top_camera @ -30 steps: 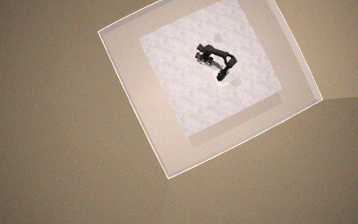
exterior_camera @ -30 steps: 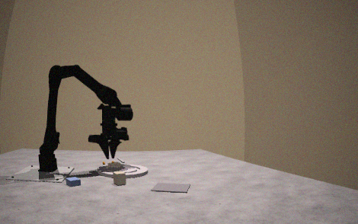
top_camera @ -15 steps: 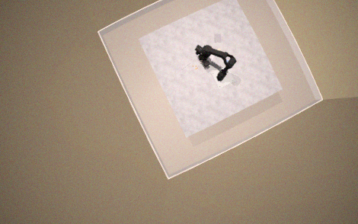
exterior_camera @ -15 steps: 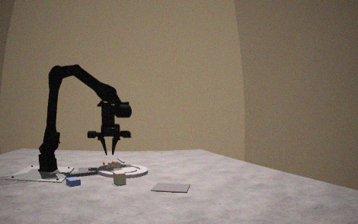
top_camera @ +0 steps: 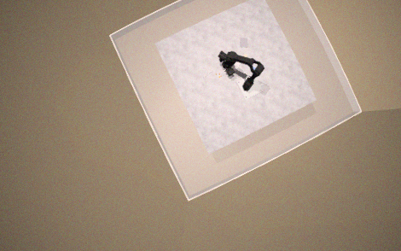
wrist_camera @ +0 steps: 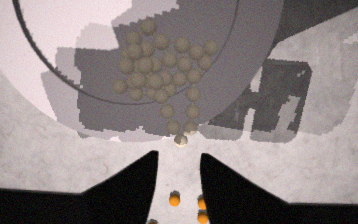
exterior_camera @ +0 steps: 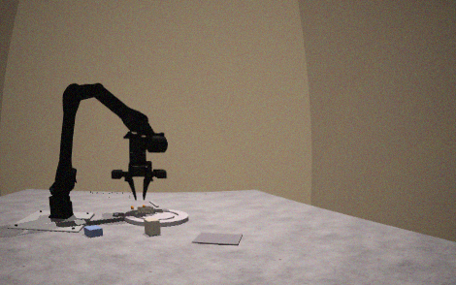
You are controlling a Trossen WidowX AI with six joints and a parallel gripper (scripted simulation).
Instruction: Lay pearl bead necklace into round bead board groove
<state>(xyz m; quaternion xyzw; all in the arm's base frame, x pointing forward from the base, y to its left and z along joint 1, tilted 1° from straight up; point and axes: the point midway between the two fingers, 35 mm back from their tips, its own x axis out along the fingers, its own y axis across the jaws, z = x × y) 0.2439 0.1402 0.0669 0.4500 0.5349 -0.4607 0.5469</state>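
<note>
Now: the round bead board 9 cm to the right of my gripper tip, 6 cm ahead of it and 3 cm below it. From my gripper tip the other things lie so: flat grey plate: 31 cm to the right, 21 cm ahead, 4 cm below; then cream cube: 25 cm to the right, 6 cm ahead, 3 cm below; then blue block: 29 cm to the right, 9 cm behind, 3 cm below.
</note>
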